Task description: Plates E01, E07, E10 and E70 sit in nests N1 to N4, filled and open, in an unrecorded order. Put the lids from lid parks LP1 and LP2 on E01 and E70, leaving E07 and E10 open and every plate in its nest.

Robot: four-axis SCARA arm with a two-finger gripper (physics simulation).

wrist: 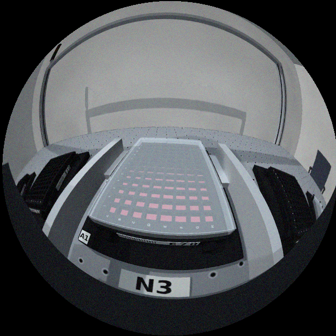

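My gripper [168,147] is shut on a clear lid [170,154], with one finger along each long side. The lid lies over a dark plate [157,241] in nest N3 [155,286], and its front edge looks slightly askew in the view. Rows of pink wells show through the lid. The plate's front label is partly hidden under the lid's edge, and I cannot read its code with certainty. Whether the lid rests on the plate or stands slightly above it is hard to tell.
Black plates [50,182] stand beyond the left finger, and more black plates [287,200] stand beyond the right finger. A white tag marked A1 [84,237] is at the nest's front left. A perforated deck [175,132] stretches behind, up to a pale wall [165,60].
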